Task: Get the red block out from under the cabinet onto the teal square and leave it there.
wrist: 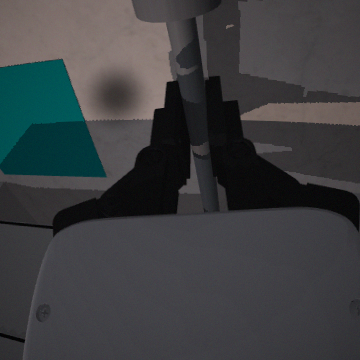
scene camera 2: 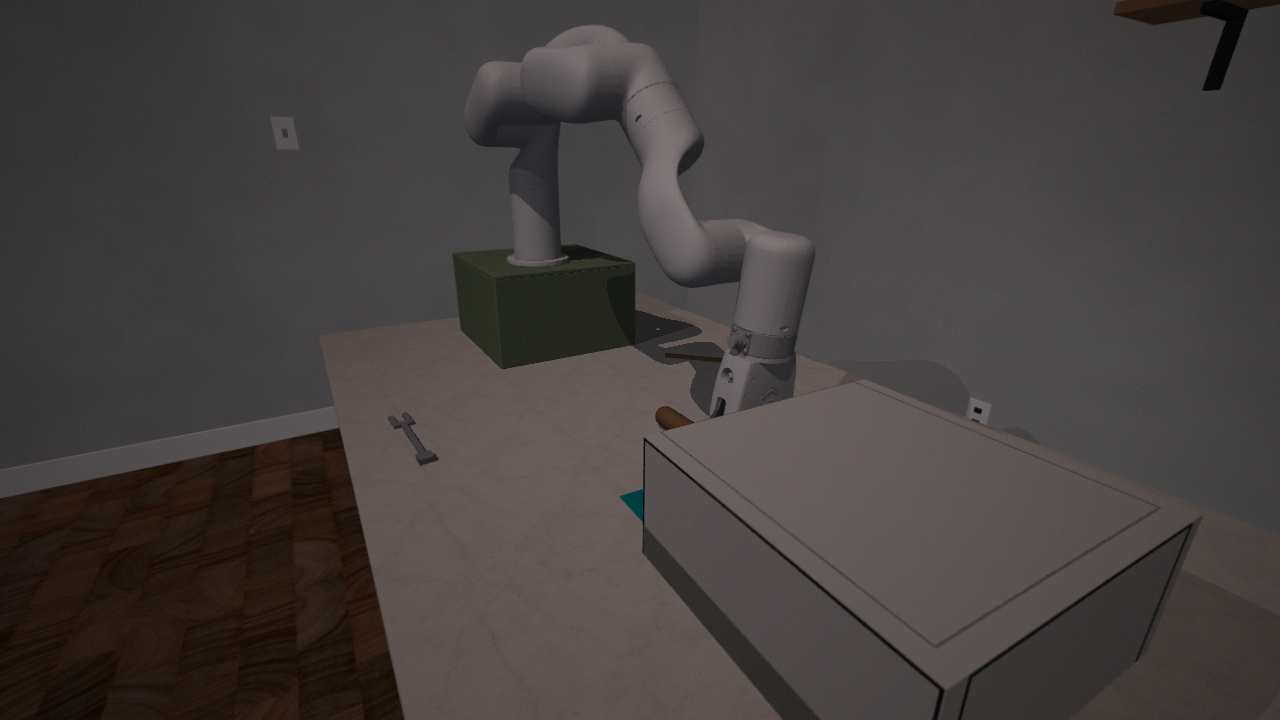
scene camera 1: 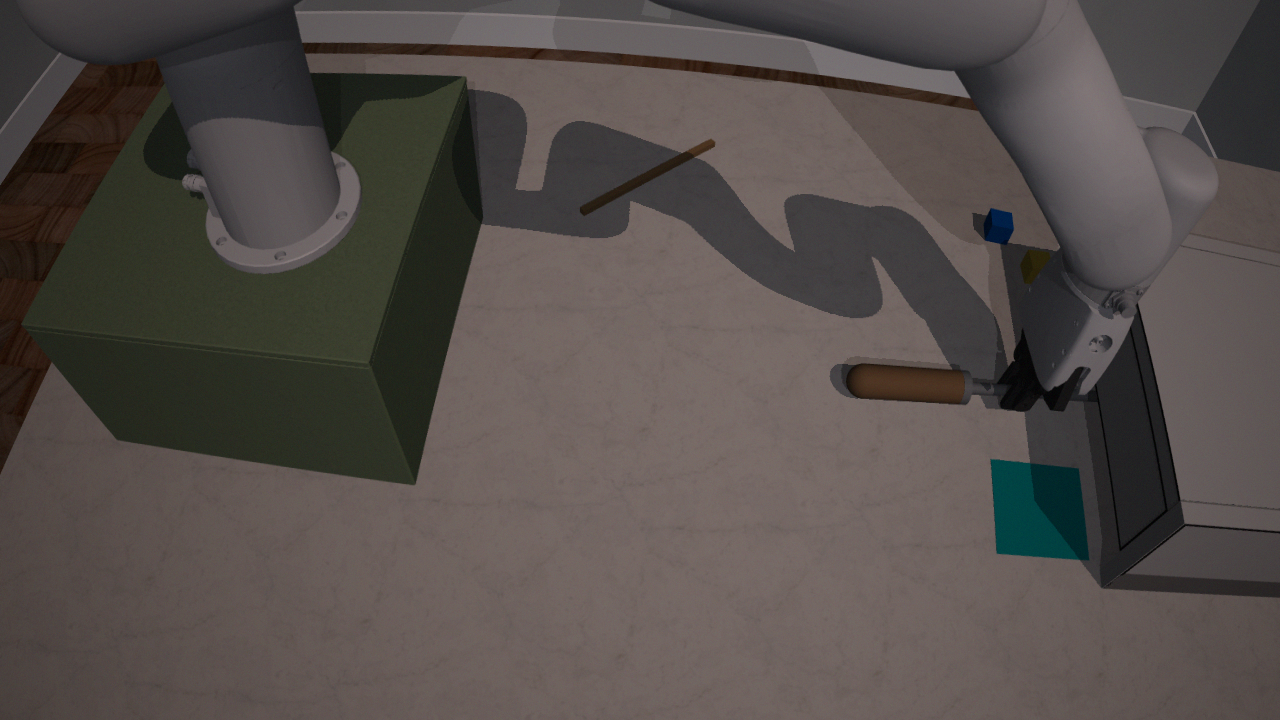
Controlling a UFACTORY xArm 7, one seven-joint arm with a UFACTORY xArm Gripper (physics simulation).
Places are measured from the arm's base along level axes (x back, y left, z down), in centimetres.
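Pixels of known places: gripper, between the fingertips: point(wrist: 196, 100) point(scene camera 1: 1011, 399); arm's base, origin of its link: point(scene camera 2: 538, 261) point(scene camera 1: 284, 211).
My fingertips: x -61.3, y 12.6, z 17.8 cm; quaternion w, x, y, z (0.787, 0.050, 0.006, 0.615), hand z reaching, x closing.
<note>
For each thing: its top centre in the pictures, then the offset to it from my fingertips. "*": a spot on its surface instead.
- cabinet, centre of its top: point(scene camera 2: 887, 469) dx -22.8, dy +0.4, dz -13.4 cm
- shaft, a spot on its surface: point(wrist: 193, 110) * dx +0.8, dy -0.1, dz -1.9 cm
- teal square, a spot on its surface: point(wrist: 40, 100) point(scene camera 1: 1016, 484) * dx -1.0, dy -8.8, dz +0.1 cm
- blue cube, centre of its top: point(scene camera 1: 1002, 218) dx +2.2, dy +21.0, dz -2.4 cm
- yellow cube, centre of its top: point(scene camera 1: 1041, 260) dx -2.2, dy +16.6, dz -2.4 cm
- thin wooden stick, centre of its top: point(scene camera 1: 650, 172) point(scene camera 2: 707, 357) dx +39.4, dy +16.4, dz -0.5 cm
- grey wrench-like tool, centre of its top: point(scene camera 2: 410, 433) dx +24.8, dy -39.3, dz -0.7 cm
My gripper point(scene camera 1: 1038, 400) point(wrist: 196, 100) is shut on the metal shaft of a hook tool with a brown handle point(scene camera 1: 908, 383) point(scene camera 2: 673, 418), just in front of the cabinet point(scene camera 1: 1235, 385) point(scene camera 2: 895, 519). In scene camera 2 the cabinet hides the fingertips. The shaft point(wrist: 193, 110) runs between the fingers in the wrist view. Its far part passes into the dark opening at the cabinet's front, and the hook end is hidden. The teal square point(scene camera 1: 1029, 505) point(scene camera 2: 633, 503) point(wrist: 40, 100) lies flat beside the cabinet front, with no block on it. The red block does not show in any view.
A blue cube point(scene camera 1: 998, 226) and a yellow cube point(scene camera 1: 1034, 265) lie near the cabinet's front, on the other side of the gripper from the square. A thin wooden stick point(scene camera 1: 646, 177) point(scene camera 2: 693, 357) lies near the green base point(scene camera 1: 232, 394) point(scene camera 2: 563, 313). A grey wrench-like tool point(scene camera 2: 413, 440) lies near the table edge.
</note>
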